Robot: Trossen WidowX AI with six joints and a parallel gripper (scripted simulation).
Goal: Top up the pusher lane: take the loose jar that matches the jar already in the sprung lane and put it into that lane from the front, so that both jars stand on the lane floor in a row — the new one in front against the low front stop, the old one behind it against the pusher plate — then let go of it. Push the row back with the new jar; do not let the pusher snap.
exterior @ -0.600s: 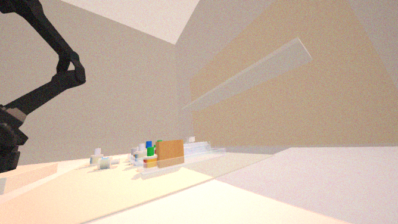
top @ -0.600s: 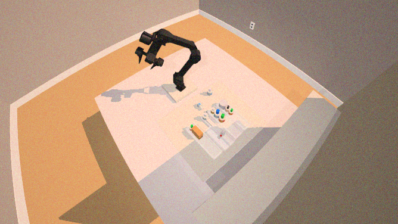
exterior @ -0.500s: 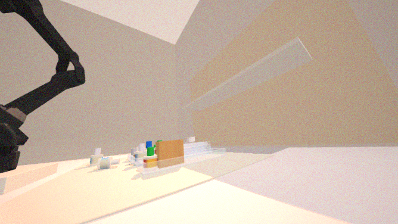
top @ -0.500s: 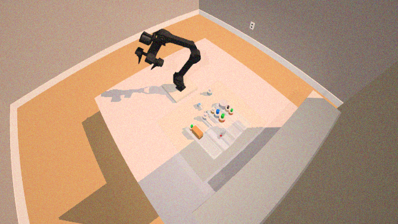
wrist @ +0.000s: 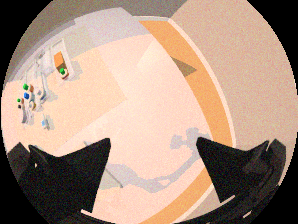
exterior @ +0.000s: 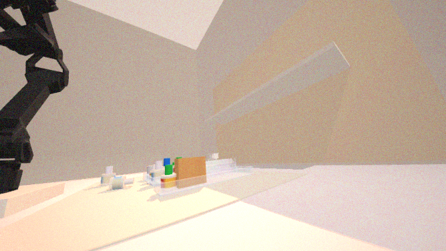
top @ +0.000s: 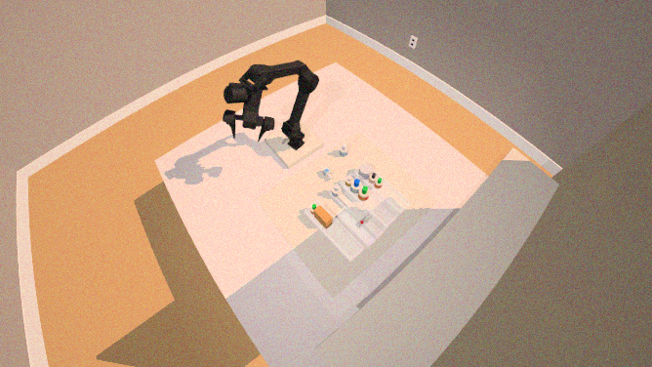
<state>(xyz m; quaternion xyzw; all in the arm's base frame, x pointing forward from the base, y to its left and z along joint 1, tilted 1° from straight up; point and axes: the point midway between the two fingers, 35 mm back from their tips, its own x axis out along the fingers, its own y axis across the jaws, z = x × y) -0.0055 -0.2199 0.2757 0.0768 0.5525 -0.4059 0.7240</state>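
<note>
The pale jar is 24 cm ahead of my gripper tip, 21 cm to the left of it and 26 cm below it. Also, from my gripper tip: orange box (36 cm ahead, 3 cm to the left, 24 cm below); clear lane rack (47 cm ahead, 12 cm to the left, 26 cm below); red-marked thing (50 cm ahead, 10 cm to the left, 20 cm below).
</note>
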